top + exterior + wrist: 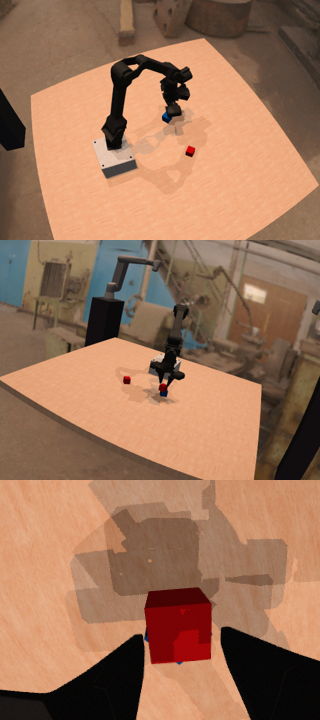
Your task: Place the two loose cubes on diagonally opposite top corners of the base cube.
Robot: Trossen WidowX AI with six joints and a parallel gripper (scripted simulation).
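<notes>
Right now my gripper tip is 50 mm above the blue base cube and 20 mm past it.
</notes>
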